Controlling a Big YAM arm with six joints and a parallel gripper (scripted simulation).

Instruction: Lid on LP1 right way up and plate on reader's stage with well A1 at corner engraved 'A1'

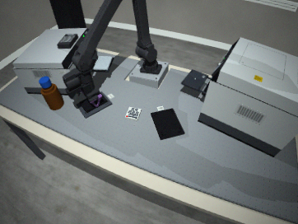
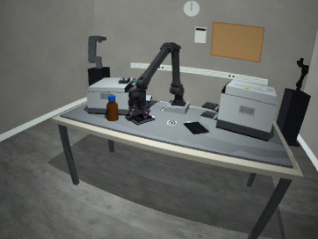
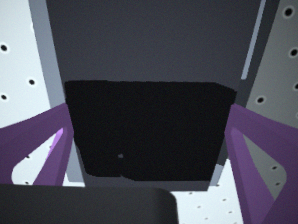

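Now: the lidded plate right at my hand. From my hand the other things lie so: label (90 mm behind, 60 mm to the left, 30 mm below); LP1 pad (20 mm below); brown capped bottle (210 mm to the right, 80 mm above, 60 mm ahead).
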